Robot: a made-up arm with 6 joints. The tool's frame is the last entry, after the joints. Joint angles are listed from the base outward. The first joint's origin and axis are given. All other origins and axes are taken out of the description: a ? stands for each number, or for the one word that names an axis. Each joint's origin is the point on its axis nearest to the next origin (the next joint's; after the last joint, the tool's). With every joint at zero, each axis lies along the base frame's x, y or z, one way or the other. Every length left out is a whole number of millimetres.
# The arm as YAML. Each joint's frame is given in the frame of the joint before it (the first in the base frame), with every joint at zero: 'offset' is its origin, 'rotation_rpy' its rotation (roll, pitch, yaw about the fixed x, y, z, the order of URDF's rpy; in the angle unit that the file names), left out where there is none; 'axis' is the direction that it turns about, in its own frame. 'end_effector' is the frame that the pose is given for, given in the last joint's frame.
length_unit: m
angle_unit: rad
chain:
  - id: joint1
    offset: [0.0, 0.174, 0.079]
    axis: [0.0, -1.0, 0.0]
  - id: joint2
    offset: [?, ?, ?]
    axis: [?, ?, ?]
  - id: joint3
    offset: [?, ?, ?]
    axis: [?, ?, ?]
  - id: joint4
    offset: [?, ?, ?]
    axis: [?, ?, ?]
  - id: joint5
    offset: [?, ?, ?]
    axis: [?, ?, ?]
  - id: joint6
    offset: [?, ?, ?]
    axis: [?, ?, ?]
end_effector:
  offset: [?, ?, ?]
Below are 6 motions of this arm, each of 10 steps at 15 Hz.
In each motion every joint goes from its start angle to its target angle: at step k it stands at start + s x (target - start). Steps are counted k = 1, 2, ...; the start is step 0. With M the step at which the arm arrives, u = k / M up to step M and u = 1 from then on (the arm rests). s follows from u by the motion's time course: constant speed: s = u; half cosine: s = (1 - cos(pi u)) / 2; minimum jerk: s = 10 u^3 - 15 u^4 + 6 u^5.
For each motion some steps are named. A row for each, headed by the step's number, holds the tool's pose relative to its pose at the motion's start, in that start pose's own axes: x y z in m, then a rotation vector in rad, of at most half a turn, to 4 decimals.
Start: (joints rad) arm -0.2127 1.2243 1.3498 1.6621 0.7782 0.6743
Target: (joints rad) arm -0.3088 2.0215 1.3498 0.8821 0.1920 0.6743
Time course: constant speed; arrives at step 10
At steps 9, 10:
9: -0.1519 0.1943 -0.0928 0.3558 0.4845 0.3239
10: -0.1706 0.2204 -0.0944 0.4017 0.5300 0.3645

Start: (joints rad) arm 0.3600 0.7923 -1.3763 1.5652 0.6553 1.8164
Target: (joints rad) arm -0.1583 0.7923 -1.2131 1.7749 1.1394 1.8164
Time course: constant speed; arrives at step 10
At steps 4, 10:
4: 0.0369 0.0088 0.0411 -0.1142 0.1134 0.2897
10: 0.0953 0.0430 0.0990 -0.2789 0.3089 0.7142

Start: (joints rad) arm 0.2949 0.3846 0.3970 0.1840 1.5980 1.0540
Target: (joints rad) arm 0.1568 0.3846 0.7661 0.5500 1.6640 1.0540
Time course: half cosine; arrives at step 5
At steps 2, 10:
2: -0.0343 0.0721 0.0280 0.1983 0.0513 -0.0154
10: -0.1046 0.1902 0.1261 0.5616 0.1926 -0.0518

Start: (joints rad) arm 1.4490 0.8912 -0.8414 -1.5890 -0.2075 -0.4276
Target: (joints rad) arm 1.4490 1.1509 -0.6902 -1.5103 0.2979 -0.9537
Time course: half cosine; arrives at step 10
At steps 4, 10:
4: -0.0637 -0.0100 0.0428 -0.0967 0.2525 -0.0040
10: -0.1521 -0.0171 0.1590 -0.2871 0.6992 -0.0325

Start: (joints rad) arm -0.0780 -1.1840 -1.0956 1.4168 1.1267 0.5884
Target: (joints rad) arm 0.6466 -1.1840 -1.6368 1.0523 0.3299 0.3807
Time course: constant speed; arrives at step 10
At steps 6, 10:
6: 0.1734 -0.0783 0.0278 -0.0727 -0.3660 0.1375
10: 0.2623 -0.0907 0.0894 -0.1123 -0.5434 0.3476

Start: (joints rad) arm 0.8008 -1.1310 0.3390 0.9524 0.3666 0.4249
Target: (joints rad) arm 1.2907 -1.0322 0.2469 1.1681 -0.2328 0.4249
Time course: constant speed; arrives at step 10
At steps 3, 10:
3: 0.0470 0.0681 -0.0268 0.2748 -0.1458 -0.1552
10: 0.2000 0.1952 0.0005 0.9497 -0.5211 -0.3638

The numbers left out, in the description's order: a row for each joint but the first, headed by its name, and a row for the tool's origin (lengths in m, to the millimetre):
joint2: xyz -0.047 0.0 -0.12, axis 1.0 0.0 0.0
joint3: xyz 0.0 -0.072 -0.207, axis 0.0 1.0 0.0
joint4: xyz 0.066 0.0 -0.113, axis 1.0 0.0 0.0
joint5: xyz 0.0 -0.108 0.046, axis -1.0 0.0 0.0
joint6: xyz 0.0 -0.024 0.098, axis 0.0 -1.0 0.0
tool: xyz -0.077 0.0 -0.267

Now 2 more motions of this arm.
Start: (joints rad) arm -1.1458 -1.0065 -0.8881 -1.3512 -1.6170 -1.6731
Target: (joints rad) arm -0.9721 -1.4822 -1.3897 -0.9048 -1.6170 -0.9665
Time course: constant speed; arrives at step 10
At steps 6, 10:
6: 0.1332 -0.1450 0.0258 -0.3139 -0.6572 0.0717
10: 0.1753 -0.2166 0.1195 -0.5615 -0.9951 0.2259

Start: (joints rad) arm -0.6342 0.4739 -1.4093 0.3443 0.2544 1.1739
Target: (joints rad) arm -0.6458 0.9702 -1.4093 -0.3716 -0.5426 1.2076
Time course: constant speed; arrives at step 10
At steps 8, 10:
8: 0.0242 0.0229 0.0856 -0.3169 -0.0673 -0.2596
10: 0.0300 0.0352 0.1013 -0.3974 -0.0882 -0.3221

